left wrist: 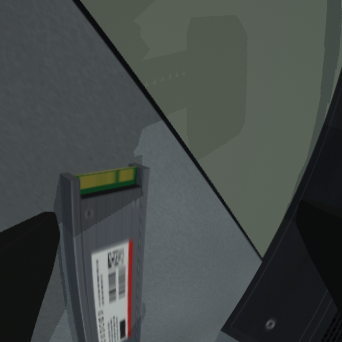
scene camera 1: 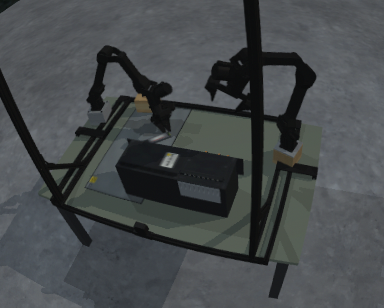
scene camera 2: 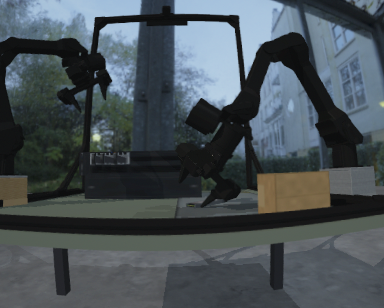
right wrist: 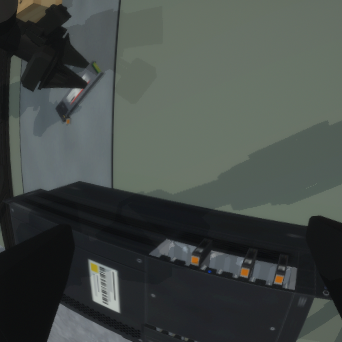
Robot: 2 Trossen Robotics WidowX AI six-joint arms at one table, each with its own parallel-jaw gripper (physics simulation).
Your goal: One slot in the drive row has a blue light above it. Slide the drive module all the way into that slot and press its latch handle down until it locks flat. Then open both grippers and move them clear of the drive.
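Places are measured from the left arm's base along level axes (x up, y ahead, z left), in centimetres.
Pixels of known places: left gripper, fingertip midpoint: (left wrist: 180,220) (scene camera 1: 167,132) (scene camera 2: 190,194) (right wrist: 87,74); right gripper, fingertip midpoint: (scene camera 1: 223,106) (scene camera 2: 92,106) (right wrist: 194,234); left arm's base, origin of the base link: (scene camera 1: 97,106) (scene camera 2: 345,167); right arm's base, origin of the base link: (scene camera 1: 288,145) (scene camera 2: 2,175).
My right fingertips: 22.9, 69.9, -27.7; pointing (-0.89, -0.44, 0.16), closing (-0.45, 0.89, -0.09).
Ahead of a thing's pixels: the offset from my right fingertips to its middle, as dx, dy, dz. "pt": to the spot under its first point. Level surfaces: height alone.
The drive module @(-30.9, -34.2, +12.3) (scene camera 1: 159,137) (left wrist: 111,215) (right wrist: 79,95) lies flat on the grey mat, label up, its gold connector end showing in the left wrist view. An orange tip shows at its other end in the right wrist view. My left gripper (scene camera 1: 167,131) (scene camera 2: 193,193) (left wrist: 180,220) (right wrist: 87,74) is open and empty, low over the module near its connector end. My right gripper (scene camera 1: 225,104) (scene camera 2: 92,104) (right wrist: 194,234) is open and empty, high above the table behind the drive enclosure @(-22.8, -17.2, -15.8) (scene camera 1: 150,175) (scene camera 2: 142,175) (left wrist: 280,280) (right wrist: 175,295). A blue light @(pt -14.4, -4.9, -10.4) (right wrist: 209,271) glows by a gap between orange-tipped handles.
The grey mat @(dx -31.3) (scene camera 1: 107,172) (right wrist: 95,155) lies under the module and the enclosure's left part in scene camera 1. Wooden blocks @(-27.3, -44.4, +35.5) (scene camera 1: 142,103) (scene camera 2: 294,192) stand near the arm bases. Black frame posts (scene camera 1: 255,150) rise around the table @(dx -31.6) (scene camera 1: 220,127).
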